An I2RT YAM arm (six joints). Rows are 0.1 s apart.
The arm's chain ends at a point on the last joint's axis. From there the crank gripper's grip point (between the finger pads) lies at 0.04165 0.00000 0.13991 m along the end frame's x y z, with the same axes.
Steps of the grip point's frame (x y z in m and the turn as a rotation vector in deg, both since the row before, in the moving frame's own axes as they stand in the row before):
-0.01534 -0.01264 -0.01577 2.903 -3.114 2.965
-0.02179 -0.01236 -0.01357 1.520 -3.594 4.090
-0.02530 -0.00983 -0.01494 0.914 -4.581 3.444
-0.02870 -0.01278 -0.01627 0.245 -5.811 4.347
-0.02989 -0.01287 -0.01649 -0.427 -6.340 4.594
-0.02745 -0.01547 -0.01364 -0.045 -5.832 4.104
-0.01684 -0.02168 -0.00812 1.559 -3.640 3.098
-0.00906 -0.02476 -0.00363 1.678 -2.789 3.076
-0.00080 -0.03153 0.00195 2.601 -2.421 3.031
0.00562 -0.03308 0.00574 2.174 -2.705 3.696
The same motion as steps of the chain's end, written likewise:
-0.00781 -0.00746 -0.01770 2.903 -3.114 2.965
-0.01297 -0.01128 -0.01589 1.520 -3.594 4.090
-0.01399 -0.00974 -0.01782 0.914 -4.581 3.444
-0.01424 -0.01479 -0.01977 0.245 -5.811 4.347
-0.01403 -0.01664 -0.02021 -0.427 -6.340 4.594
-0.01292 -0.01805 -0.01714 -0.045 -5.832 4.104
-0.00792 -0.01985 -0.01046 1.559 -3.640 3.098
-0.00226 -0.02269 -0.00546 1.678 -2.789 3.076
0.00503 -0.02719 0.00041 2.601 -2.421 3.031
0.01218 -0.03021 0.00398 2.174 -2.705 3.696

